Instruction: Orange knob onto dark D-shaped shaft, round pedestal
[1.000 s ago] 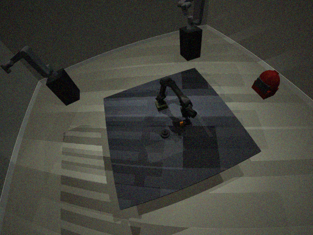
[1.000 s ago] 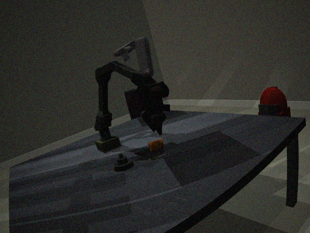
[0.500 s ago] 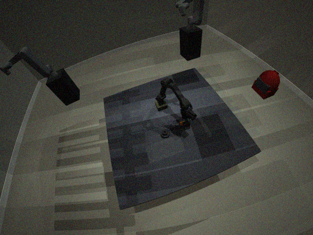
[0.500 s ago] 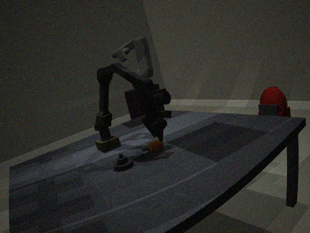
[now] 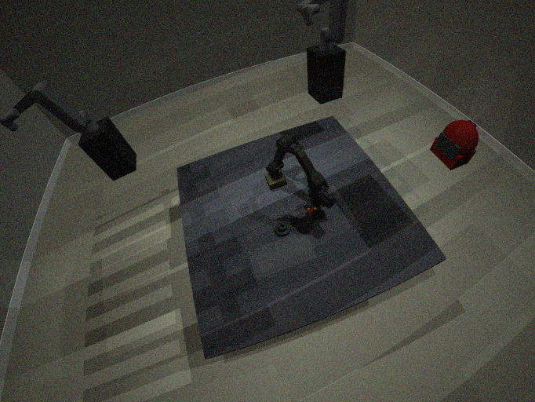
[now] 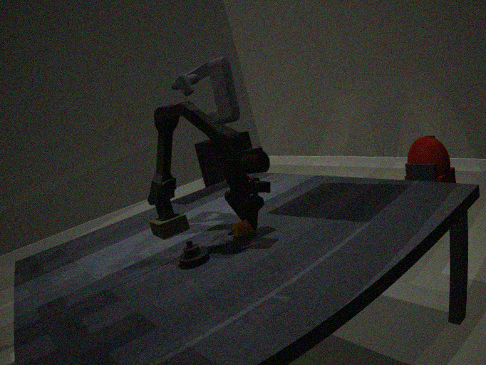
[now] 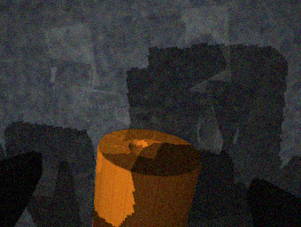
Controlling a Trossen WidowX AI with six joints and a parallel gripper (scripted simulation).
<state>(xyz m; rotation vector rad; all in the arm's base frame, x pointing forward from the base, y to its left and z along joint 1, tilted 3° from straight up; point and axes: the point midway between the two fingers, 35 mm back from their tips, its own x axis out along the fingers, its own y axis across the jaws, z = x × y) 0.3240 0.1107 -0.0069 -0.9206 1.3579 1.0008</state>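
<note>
Now: gripper tip 20 mm to the left of the orange knob and 10 mm past it. Round my gripper tip: pedestal 210 mm to the right, 10 mm ahead, 10 mm above.
</note>
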